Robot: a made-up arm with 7 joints.
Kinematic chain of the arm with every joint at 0, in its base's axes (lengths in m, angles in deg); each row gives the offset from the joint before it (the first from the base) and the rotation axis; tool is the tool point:
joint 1: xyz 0 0 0.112 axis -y
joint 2: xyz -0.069 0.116 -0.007 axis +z
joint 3: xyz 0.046 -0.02 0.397 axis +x
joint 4: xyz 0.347 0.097 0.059 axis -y
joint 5: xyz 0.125 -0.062 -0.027 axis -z
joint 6: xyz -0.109 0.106 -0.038 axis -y
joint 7: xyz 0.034 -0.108 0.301 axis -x
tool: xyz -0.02 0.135 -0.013
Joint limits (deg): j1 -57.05..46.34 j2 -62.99..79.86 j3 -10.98..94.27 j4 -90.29..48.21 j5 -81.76..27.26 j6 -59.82..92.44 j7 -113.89..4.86
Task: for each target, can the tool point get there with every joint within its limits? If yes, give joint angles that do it. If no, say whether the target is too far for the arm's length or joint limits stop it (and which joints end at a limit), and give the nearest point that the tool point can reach.
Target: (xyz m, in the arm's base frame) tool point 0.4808 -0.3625 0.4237
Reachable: yes | joints -41.90 -17.79 45.50 0.20 -69.74 18.49 -52.17
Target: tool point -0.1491 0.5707 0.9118
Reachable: yes | joints 26.29 44.69 5.72 -47.62 17.18 28.84 -69.81
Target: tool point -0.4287 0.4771 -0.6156
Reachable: no: joint limits stop it (at a limit: joint 1, joint 2, joint 4, joint 5, joint 6) | nearest point -0.3422 0.4101 -0.0177 | short by 0.608 m
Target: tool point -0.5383 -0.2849 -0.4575
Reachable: no: joint limits stop it (at a limit: joint 1, joint 2, joint 4, joint 5) | nearest point -0.3692 -0.3196 -0.0126 | short by 0.477 m
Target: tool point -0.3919 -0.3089 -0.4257
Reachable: no: joint limits stop it (at a limit: joint 1, joint 2, joint 4, joint 5, joint 6) | nearest point -0.2913 -0.3711 -0.0427 | short by 0.401 m
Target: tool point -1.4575 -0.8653 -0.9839
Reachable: no: too far | nearest point -0.5351 -0.4110 0.0818 | short by 1.481 m
